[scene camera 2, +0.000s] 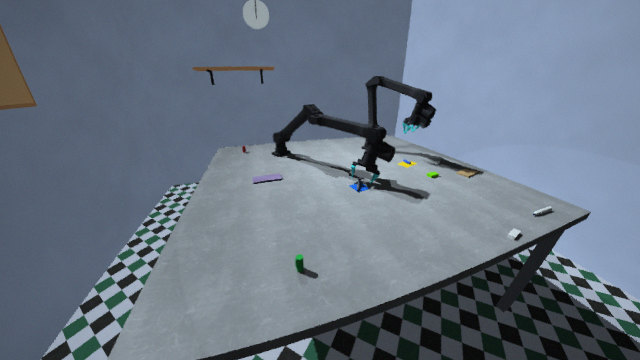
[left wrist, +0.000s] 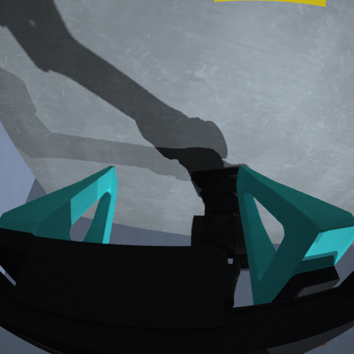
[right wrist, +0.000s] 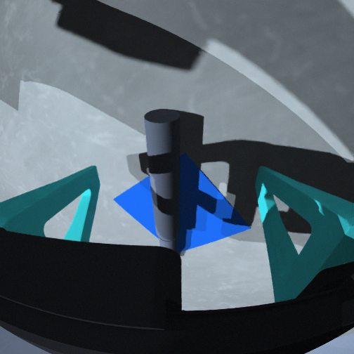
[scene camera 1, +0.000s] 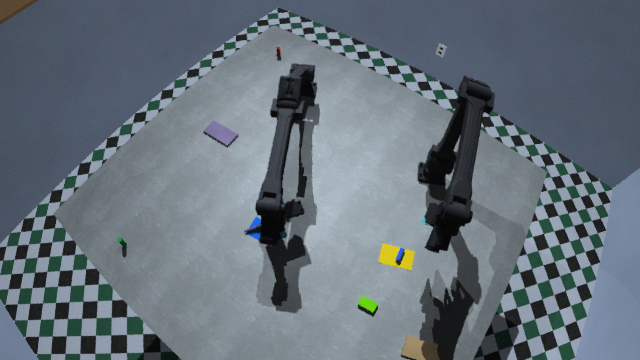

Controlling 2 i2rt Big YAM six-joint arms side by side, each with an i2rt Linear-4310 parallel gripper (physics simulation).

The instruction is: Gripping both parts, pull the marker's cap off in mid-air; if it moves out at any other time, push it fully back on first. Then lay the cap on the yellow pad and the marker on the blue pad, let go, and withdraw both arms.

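Places are measured from the left arm's base along level axes (x ahead, y left, z up), in centimetres.
Pixels of known places: left gripper, fingertip midpoint: point(scene camera 2: 408, 132); right gripper, fingertip midpoint: point(scene camera 2: 360, 181); left arm's base, link origin: point(scene camera 1: 431, 174); right arm's base, link origin: point(scene camera 2: 281, 153) point(scene camera 1: 303, 89).
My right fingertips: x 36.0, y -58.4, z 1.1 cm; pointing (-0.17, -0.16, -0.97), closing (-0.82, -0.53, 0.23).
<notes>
Ahead of a thing's pixels: the offset from my right fingertips to its top centre.
The blue cap {dx +1.8, dy +48.2, dz +0.7 cm} point(scene camera 1: 400, 255) point(scene camera 2: 407, 161) lies on the yellow pad {dx +2.4, dy +47.3, dz -1.1 cm} point(scene camera 1: 386, 254) point(left wrist: 270, 2). The uncapped grey marker {dx +1.2, dy -3.3, dz +0.7 cm} point(scene camera 1: 253, 230) point(right wrist: 164, 175) is at the blue pad {dx +2.4, dy -3.9, dz -1.1 cm} point(scene camera 1: 257, 221) point(right wrist: 131, 201), its thick end extending past the pad's edge in the right wrist view; whether it lies fully flat is hard to tell. My right gripper point(right wrist: 177, 174) point(scene camera 2: 363, 178) is open, low over the blue pad, its fingers wide apart on either side of the marker and clear of it. My left gripper point(left wrist: 176, 174) point(scene camera 2: 410, 128) is open and empty, high above the table, off to the side of the yellow pad.
A lime block {dx +21.9, dy +39.3, dz +0.4 cm} point(scene camera 1: 368, 305) point(scene camera 2: 432, 175) and a tan board {dx +35.3, dy +61.6, dz -0.3 cm} point(scene camera 1: 419, 348) point(scene camera 2: 468, 173) lie near the yellow pad. A purple slab {dx -36.7, dy -33.8, dz -0.3 cm} point(scene camera 1: 220, 133), a green cylinder {dx +22.4, dy -55.3, dz +3.7 cm} point(scene camera 1: 121, 241) point(scene camera 2: 299, 263) and a red piece {dx -94.1, dy -23.6, dz +3.7 cm} point(scene camera 1: 278, 51) are farther off. Two white items {dx +70.6, dy +36.0, dz +0.7 cm} point(scene camera 2: 542, 211) {dx +62.7, dy +7.7, dz +0.1 cm} point(scene camera 2: 514, 234) lie near the table's edge.
</notes>
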